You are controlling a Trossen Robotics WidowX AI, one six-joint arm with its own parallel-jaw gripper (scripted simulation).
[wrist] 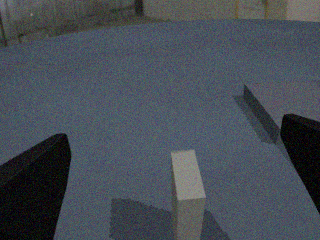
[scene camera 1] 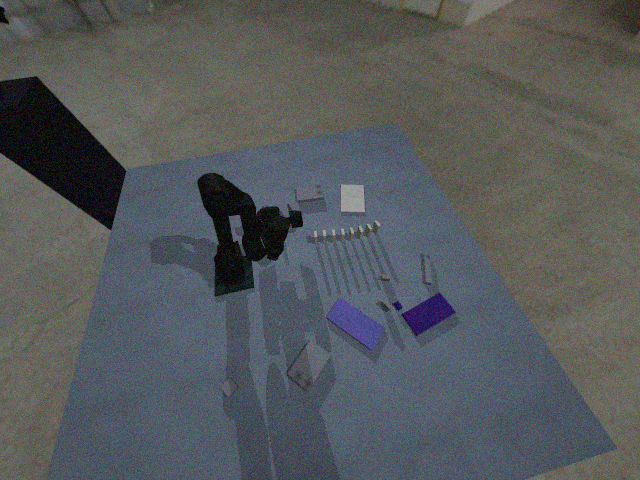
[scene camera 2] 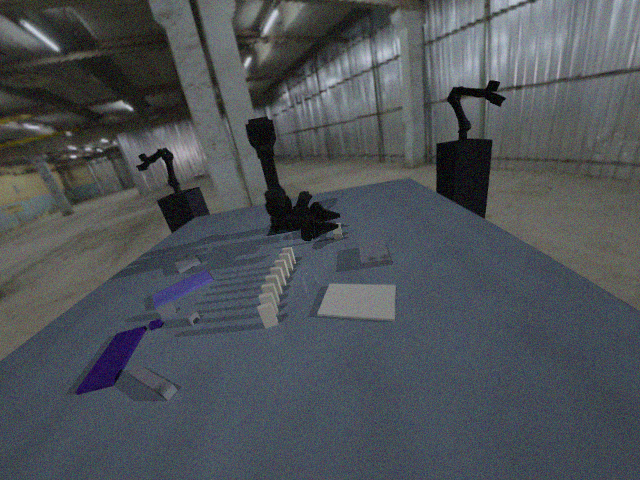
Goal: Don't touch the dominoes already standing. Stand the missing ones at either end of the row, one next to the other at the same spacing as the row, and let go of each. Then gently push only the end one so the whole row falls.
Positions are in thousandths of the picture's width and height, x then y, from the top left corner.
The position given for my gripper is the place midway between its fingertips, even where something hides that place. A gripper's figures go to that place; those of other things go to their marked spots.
Labels:
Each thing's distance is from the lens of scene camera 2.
my gripper (scene camera 2: 530,459): 70 cm
white flat slab (scene camera 2: 574,630): 46 cm

